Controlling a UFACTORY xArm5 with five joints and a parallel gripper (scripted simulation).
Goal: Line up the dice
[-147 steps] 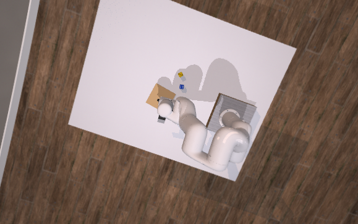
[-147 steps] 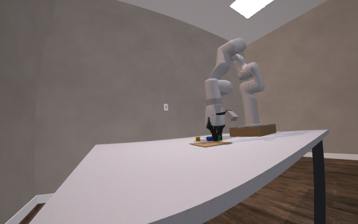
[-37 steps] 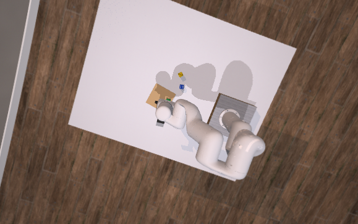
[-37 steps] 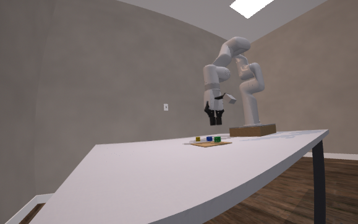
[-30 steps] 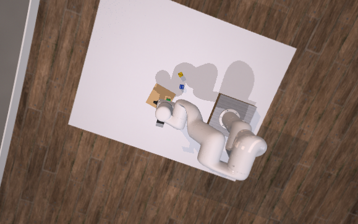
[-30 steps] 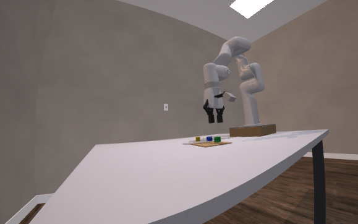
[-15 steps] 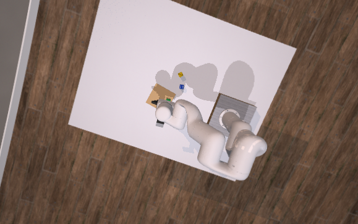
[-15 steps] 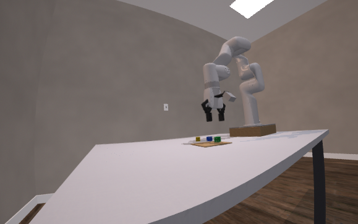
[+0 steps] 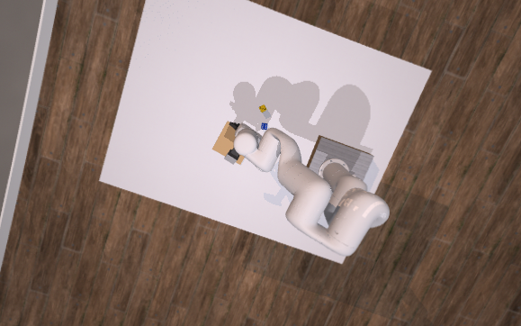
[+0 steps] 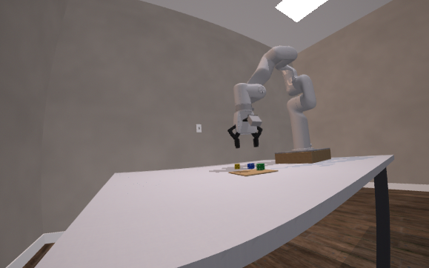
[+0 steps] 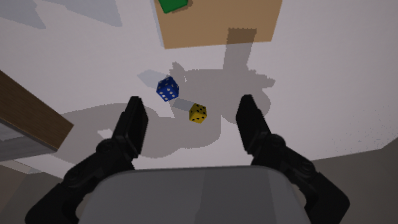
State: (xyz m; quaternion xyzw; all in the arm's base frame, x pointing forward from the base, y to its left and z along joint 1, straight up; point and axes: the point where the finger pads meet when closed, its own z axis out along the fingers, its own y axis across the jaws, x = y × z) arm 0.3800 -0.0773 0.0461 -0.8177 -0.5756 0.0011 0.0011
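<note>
My gripper is now 30 mm past the yellow die, 100 mm to the left of it and 100 mm above it. From my hand the other things lie so: tan mat (60 mm ahead, 70 mm to the left, 110 mm below); then blue die (50 mm behind, 30 mm to the right, 100 mm below); then green die (10 mm ahead, 70 mm to the left, 90 mm below).
</note>
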